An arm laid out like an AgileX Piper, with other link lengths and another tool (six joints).
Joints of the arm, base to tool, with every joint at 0 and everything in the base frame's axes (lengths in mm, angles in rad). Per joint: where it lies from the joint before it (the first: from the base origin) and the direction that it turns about. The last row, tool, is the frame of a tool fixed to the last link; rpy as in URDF.
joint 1: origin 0 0 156.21 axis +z
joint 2: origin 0 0 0 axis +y
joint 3: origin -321.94 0 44.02 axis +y
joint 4: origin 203.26 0 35.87 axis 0.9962 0 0.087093
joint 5: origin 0 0 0 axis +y
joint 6: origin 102.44 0 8.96 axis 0.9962 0 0.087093
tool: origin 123.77 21 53.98 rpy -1.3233 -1.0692 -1.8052
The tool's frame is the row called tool.
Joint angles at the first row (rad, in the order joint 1, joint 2, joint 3, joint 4, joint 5, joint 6):
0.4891 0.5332 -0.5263 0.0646 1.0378 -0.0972
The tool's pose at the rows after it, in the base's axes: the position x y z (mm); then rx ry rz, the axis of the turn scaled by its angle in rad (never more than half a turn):
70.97 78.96 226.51 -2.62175 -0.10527 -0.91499
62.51 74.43 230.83 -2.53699 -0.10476 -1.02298
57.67 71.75 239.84 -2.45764 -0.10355 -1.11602
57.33 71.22 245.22 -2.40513 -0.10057 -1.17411
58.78 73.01 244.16 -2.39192 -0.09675 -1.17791
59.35 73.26 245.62 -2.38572 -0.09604 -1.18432
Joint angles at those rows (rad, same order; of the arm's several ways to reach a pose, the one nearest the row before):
0.4890 0.3788 -0.4687 0.0646 1.0220 -0.0972
0.4890 0.2603 -0.4495 0.0646 1.0194 -0.0972
0.4891 0.1775 -0.4495 0.0646 1.0106 -0.0972
0.4891 0.1373 -0.4387 0.0646 0.9811 -0.0972
0.4891 0.1351 -0.4213 0.0718 0.9556 -0.0972
0.4890 0.1351 -0.4213 0.0720 0.9489 -0.0972

